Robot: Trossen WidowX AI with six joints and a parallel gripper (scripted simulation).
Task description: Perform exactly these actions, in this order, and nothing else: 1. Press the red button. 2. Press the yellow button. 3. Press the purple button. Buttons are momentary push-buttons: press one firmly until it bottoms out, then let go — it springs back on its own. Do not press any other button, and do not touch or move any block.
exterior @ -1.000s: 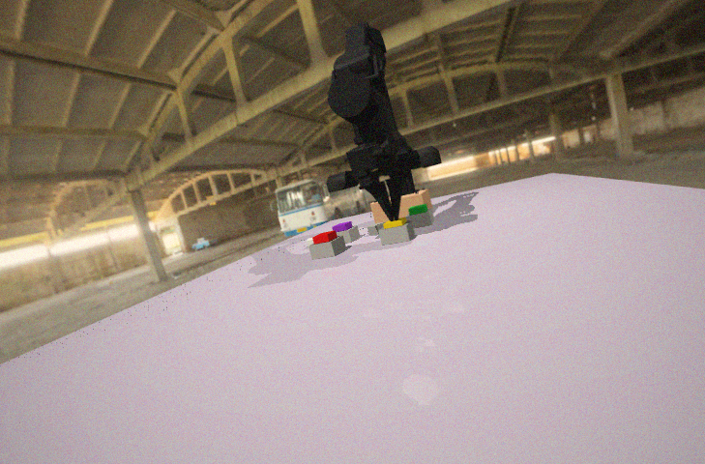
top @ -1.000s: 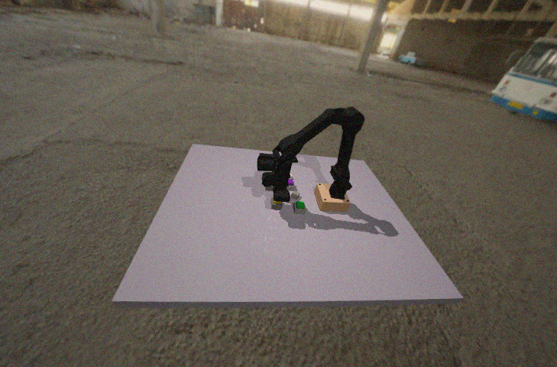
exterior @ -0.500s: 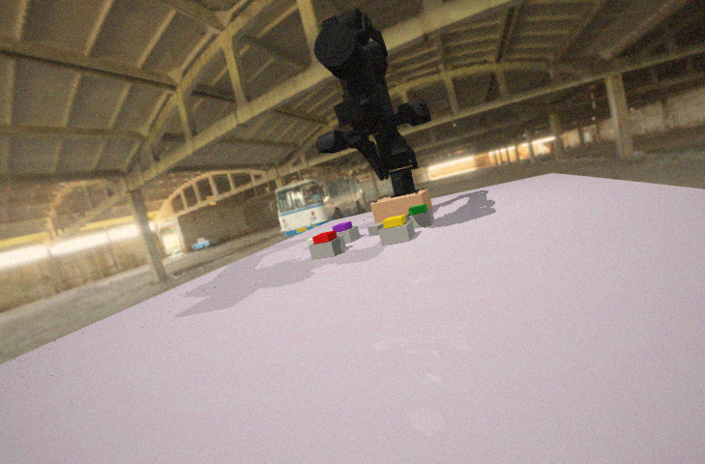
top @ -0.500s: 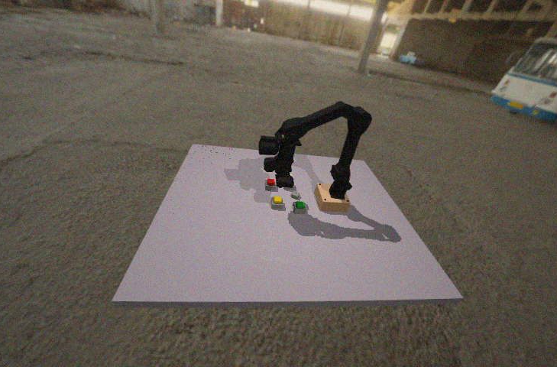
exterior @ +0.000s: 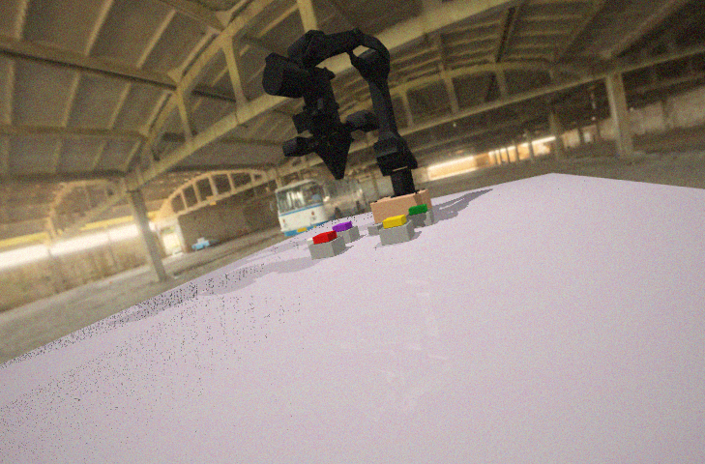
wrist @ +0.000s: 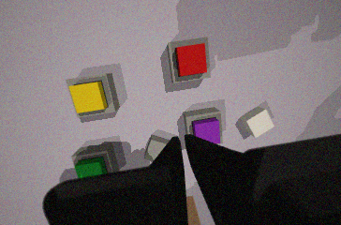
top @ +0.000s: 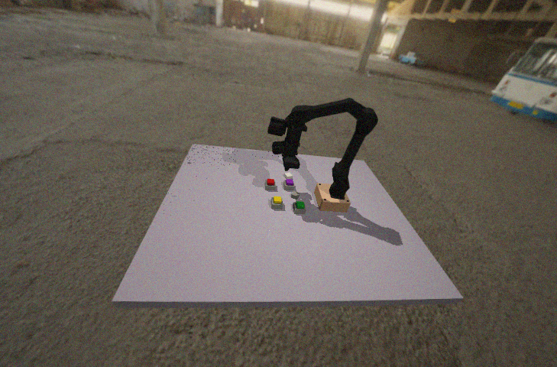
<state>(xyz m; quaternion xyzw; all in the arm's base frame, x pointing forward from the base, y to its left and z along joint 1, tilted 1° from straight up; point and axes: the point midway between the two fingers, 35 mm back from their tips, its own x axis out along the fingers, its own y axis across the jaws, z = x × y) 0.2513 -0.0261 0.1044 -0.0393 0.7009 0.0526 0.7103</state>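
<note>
Right now the purple button is 100 mm below my gripper tip, 50 mm to the right of it and 30 mm behind it. From my gripper tip the other things lie so: grey block (120 mm below, 70 mm behind, 20 mm to the left); then yellow button (100 mm to the left, 100 mm below, 20 mm ahead); then red button (100 mm below, 60 mm ahead, 30 mm to the right).
</note>
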